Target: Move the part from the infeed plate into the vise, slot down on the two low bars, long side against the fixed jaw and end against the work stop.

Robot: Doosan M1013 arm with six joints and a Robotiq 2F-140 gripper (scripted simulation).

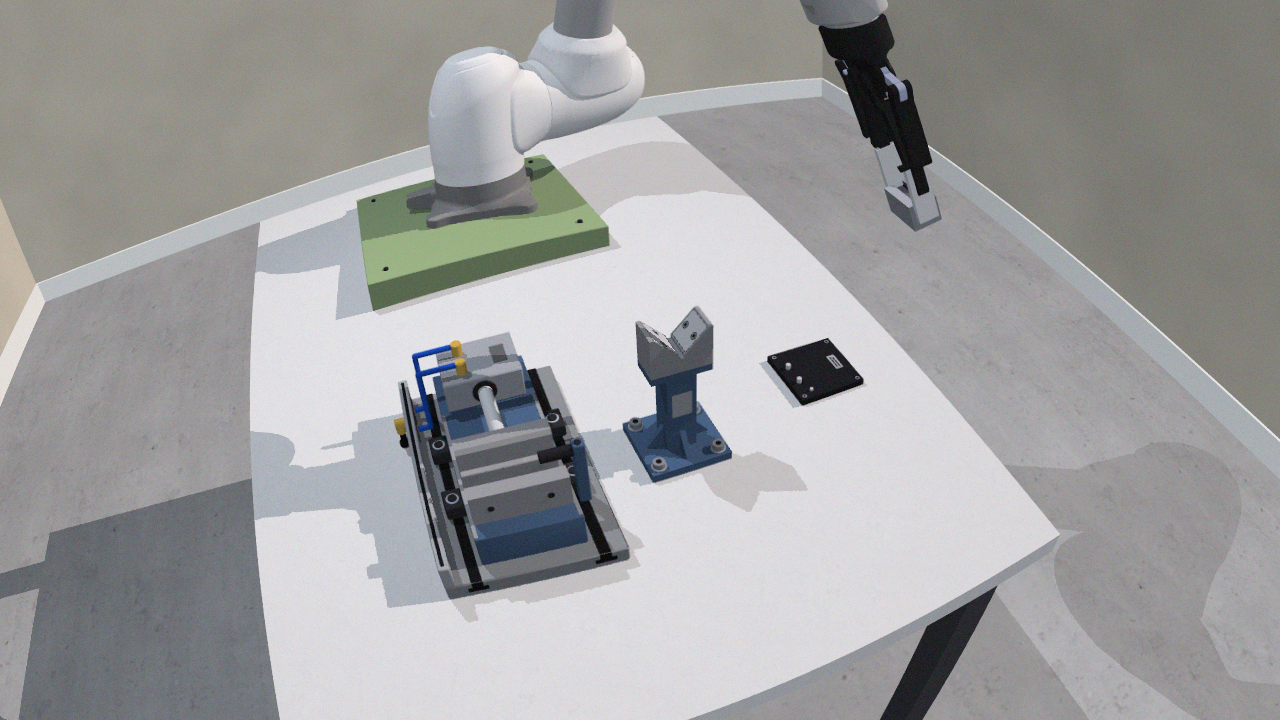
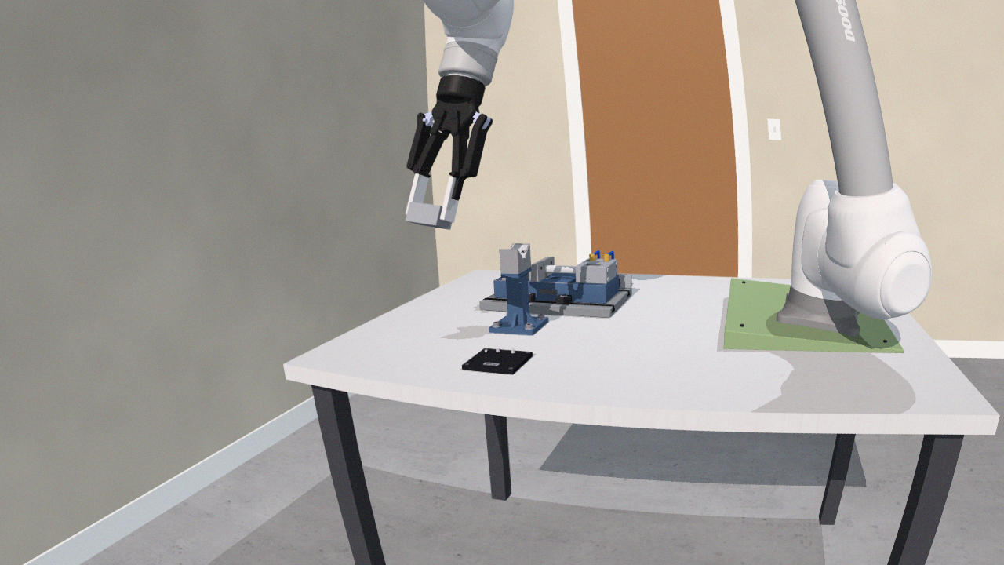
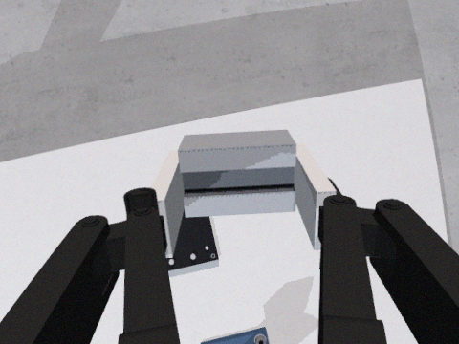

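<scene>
The part is 2 cm below my hand and 1 cm to the left of it. Also, from my hand: blue work stop post (38 cm to the right, 22 cm below, 11 cm ahead); blue v-block stand (27 cm to the right, 22 cm below, 4 cm ahead); black infeed plate (28 cm below, 8 cm to the right, 4 cm behind).
</scene>
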